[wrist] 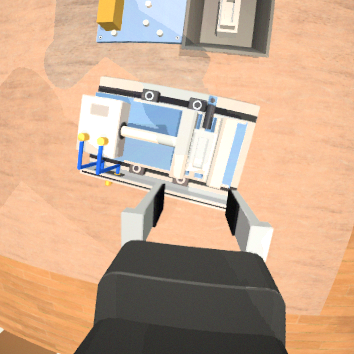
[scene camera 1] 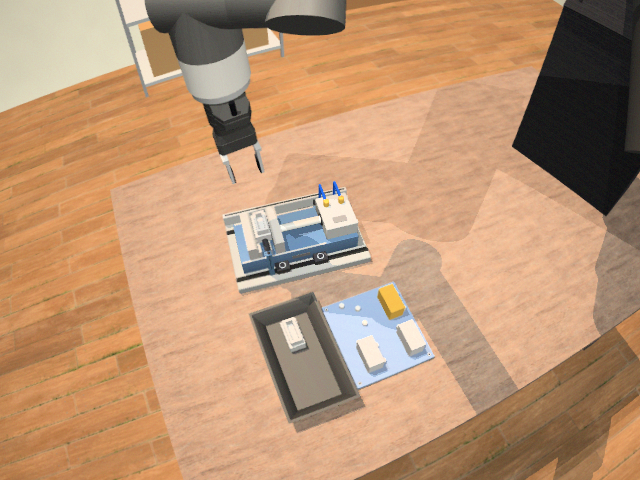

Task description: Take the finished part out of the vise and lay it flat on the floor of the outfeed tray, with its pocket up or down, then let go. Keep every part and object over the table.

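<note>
The finished part is white with a pocket facing up and sits between the jaws of the vise. The outfeed tray is a deep grey box beside the vise; another white part with a pocket lies flat on its floor, near the end toward the vise. My gripper is open and empty. It hangs above the table, behind the vise's rear edge in the scene view, higher than the part and off to its side.
A light blue plate adjoins the tray, with two white blocks, a yellow-orange block and small white pins. Blue hoses stick up from the vise's white housing.
</note>
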